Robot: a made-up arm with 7 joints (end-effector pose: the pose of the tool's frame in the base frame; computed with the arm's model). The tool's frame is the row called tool. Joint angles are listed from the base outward.
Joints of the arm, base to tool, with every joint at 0 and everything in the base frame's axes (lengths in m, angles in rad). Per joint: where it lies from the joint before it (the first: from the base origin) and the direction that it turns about. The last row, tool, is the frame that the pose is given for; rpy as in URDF.
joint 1: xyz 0 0 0 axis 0.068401 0.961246 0.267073
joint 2: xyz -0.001 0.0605 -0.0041 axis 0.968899 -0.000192 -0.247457
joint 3: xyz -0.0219 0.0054 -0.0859 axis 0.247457 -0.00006 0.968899
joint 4: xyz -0.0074 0 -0.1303 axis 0.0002 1 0.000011
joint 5: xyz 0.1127 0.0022 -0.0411 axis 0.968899 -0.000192 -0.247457
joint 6: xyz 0.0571 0 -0.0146 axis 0.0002 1 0.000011
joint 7: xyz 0.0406 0 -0.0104 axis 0.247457 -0.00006 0.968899
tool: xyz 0 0 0 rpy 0 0.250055 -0.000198
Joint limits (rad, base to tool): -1.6..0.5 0..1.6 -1.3..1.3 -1.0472..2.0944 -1.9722..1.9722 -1.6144..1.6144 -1.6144..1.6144
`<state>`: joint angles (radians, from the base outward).
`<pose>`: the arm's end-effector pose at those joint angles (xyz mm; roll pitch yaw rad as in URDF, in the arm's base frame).
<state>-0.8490 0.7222 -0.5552 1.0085 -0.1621 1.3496 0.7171</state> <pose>297.1 244.9 -235.4 1.8774 0.0330 1.5942</pose>
Working (the frame after each row of the table, in the pose's form):
after joint 1: 0.0 0.0 0.0 0.0522 -0.8150 -0.2628
after joint 2: 15.7 58.6 -1.4 0.9063 -0.7340 -0.4804
after joint 3: 63.1 113.9 -52.2 0.9526 -0.2977 -0.8476
after joint 4: 152.6 172.9 -126.6 0.9618 0.3176 -0.0354
after joint 5: 254.1 204.3 -182.4 0.8126 0.2865 -0.0088
after joint 6: 306.1 214.4 -208.2 1.7569 0.7829 1.5325
after joint 7: 297.1 244.9 -235.4 1.8606 0.1067 1.3546

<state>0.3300 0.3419 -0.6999 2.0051 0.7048 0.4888 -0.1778</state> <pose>-263.1 253.9 -259.6 -2.4177 -0.0041 2.3034</pose>
Working (the frame after each row of the table, in the pose's form):
after joint 1: 0.0 0.0 0.0 0.0379 0.3157 0.0949
after joint 2: -7.2 60.2 -1.4 0.3416 0.3315 0.0077
after joint 3: -54.0 93.7 -69.1 -0.1126 0.4128 -0.7166
after joint 4: -107.9 121.2 -184.7 -3.0048 0.7167 2.5602
after joint 5: -196.8 189.0 -228.3 -2.2028 0.6289 2.7481
after joint 6: -239.6 219.5 -254.9 -2.3898 0.2996 2.3404
after joint 7: -263.1 253.9 -259.6 -2.4027 0.1826 2.4706

